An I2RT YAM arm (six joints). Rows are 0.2 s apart.
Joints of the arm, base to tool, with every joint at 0 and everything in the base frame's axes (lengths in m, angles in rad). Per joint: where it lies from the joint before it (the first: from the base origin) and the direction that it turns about. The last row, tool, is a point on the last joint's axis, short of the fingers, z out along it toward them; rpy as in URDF.
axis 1: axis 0 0 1 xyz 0 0 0.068
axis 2: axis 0 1 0 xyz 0.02 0.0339 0.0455
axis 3: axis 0 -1 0 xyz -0.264 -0.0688 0
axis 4: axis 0 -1 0 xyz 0.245 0.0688 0.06
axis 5: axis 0 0 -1 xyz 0.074 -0.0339 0.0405
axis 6: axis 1 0 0 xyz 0.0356 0 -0.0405
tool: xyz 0 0 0 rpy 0 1.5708 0
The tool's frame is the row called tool.
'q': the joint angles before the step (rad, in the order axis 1, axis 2, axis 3, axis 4, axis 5, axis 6). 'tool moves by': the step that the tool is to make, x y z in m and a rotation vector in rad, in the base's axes. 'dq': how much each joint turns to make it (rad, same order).
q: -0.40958 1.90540 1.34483 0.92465 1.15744 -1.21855
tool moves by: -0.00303 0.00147 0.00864 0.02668 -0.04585 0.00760
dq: 0.00057 -0.03422 0.01335 -0.11446 0.00723 0.10720
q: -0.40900 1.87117 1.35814 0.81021 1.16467 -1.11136
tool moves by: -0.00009 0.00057 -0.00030 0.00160 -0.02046 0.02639
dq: 0.00039 -0.00662 -0.00408 -0.02181 -0.02221 0.04092
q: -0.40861 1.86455 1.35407 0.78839 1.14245 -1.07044
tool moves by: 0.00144 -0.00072 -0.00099 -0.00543 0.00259 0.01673
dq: -0.00086 0.00536 0.00168 0.00547 -0.01857 -0.00221
